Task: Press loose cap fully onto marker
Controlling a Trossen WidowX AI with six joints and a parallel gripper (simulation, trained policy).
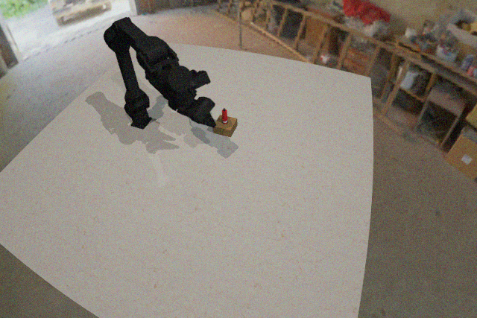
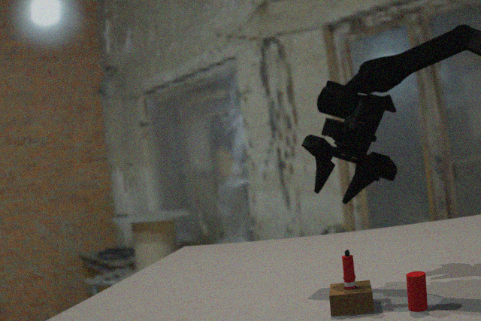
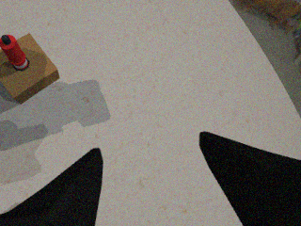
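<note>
Right now my gripper tip is 120 mm past the red cap, 190 mm to the right of it and 140 mm above it. Round my gripper tip: holder block: 20 mm behind, 150 mm to the left, 150 mm below.
</note>
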